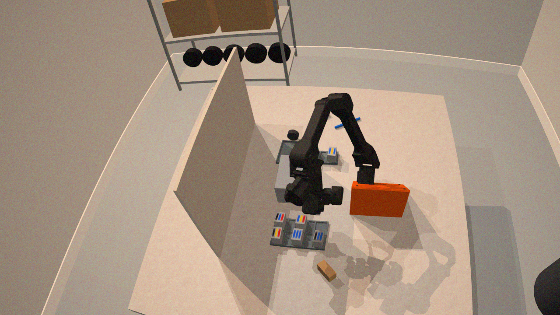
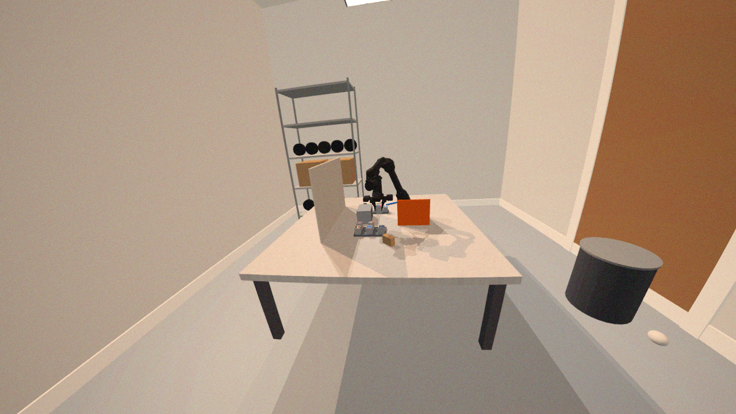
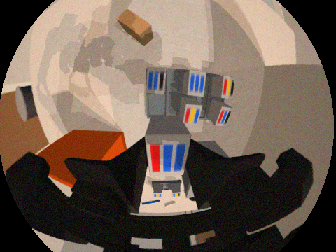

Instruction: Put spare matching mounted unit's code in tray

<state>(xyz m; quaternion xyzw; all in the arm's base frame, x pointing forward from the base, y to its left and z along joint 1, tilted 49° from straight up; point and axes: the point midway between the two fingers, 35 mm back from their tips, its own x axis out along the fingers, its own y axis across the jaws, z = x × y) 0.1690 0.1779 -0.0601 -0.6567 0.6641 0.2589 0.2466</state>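
Right now my gripper tip is 34 cm to the left of the grey tray, 17 cm short of it and 13 cm above it. The rest, counted from my gripper tip: mounted unit: 16 cm to the right, 12 cm ahead, 8 cm below; then brown block: 19 cm to the left, 11 cm below, 7 cm behind; then upright panel: 36 cm ahead, 16 cm to the right, 9 cm above.
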